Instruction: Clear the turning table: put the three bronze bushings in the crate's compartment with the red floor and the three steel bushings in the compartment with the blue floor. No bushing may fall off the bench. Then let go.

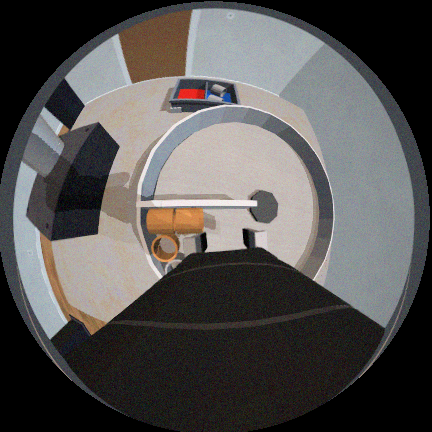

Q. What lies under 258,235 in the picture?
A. The gripper.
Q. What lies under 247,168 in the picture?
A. A turning table.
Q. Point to a crate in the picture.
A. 189,94
